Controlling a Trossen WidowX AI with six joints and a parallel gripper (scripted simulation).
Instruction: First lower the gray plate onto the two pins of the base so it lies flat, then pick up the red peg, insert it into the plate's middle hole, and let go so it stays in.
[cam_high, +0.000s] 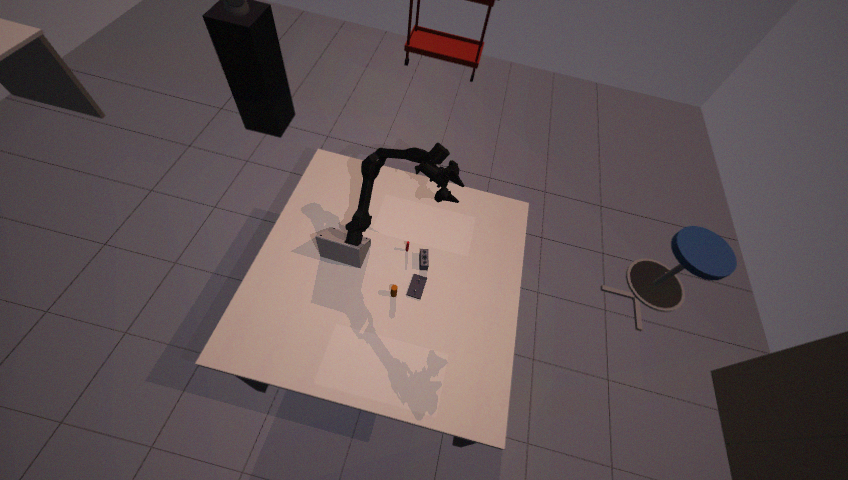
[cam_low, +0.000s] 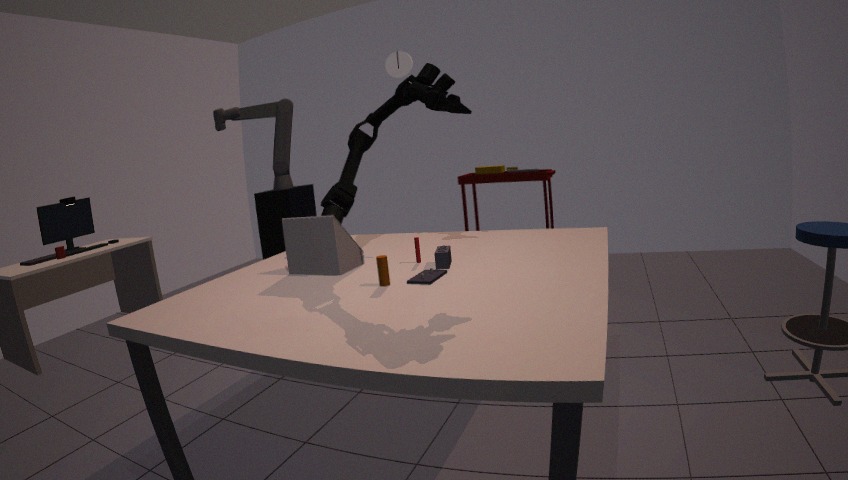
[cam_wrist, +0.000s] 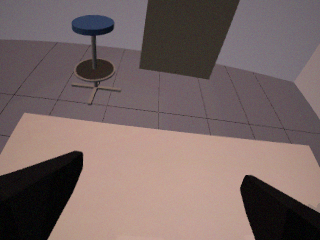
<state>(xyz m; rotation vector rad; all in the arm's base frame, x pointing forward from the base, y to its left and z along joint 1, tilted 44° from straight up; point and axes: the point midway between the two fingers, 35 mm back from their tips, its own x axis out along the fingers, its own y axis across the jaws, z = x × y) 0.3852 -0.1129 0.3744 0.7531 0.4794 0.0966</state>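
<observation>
Right now the gray plate is 90 mm behind my gripper tip, 100 mm to the right of it and 430 mm below it. From my gripper tip the other things lie so: dark base: 90 mm behind, 240 mm to the right, 460 mm below; orange cylinder: 190 mm behind, 310 mm to the right, 420 mm below; red peg: 190 mm behind, 60 mm to the right, 420 mm below.
</observation>
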